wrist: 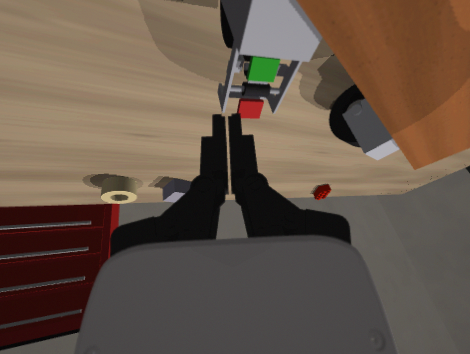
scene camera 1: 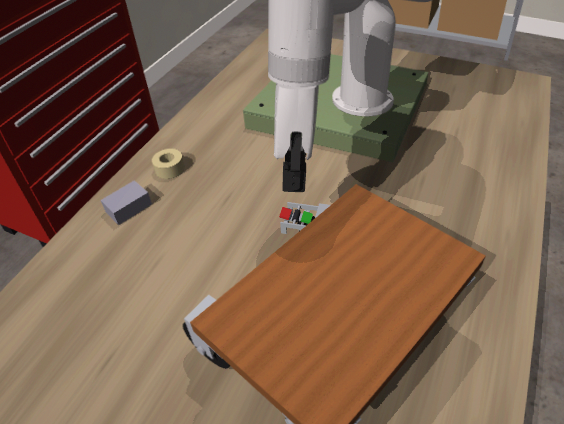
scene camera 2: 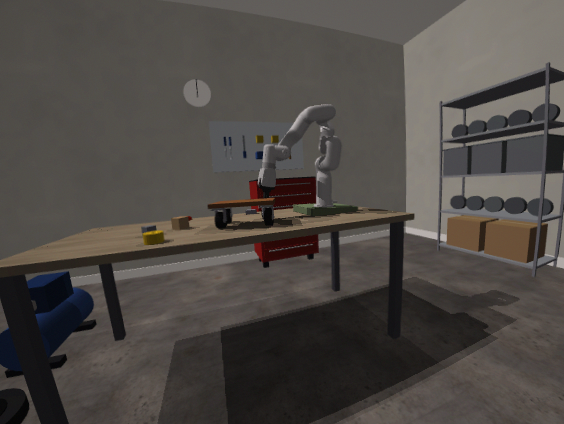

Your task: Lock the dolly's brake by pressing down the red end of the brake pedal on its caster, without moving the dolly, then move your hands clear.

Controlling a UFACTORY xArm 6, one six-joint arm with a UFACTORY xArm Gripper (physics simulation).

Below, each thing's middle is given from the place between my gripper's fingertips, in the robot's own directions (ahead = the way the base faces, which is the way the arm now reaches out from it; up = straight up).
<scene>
Right now the dolly [scene camera 1: 325, 322] is 15 cm ahead of my hand, 8 cm to the left of it and 6 cm below it. Round my hand: tan tape roll [scene camera 1: 168, 163] 12 cm behind, 29 cm to the right, 10 cm below; then grey block [scene camera 1: 126, 202] 31 cm to the right, 10 cm below.
</scene>
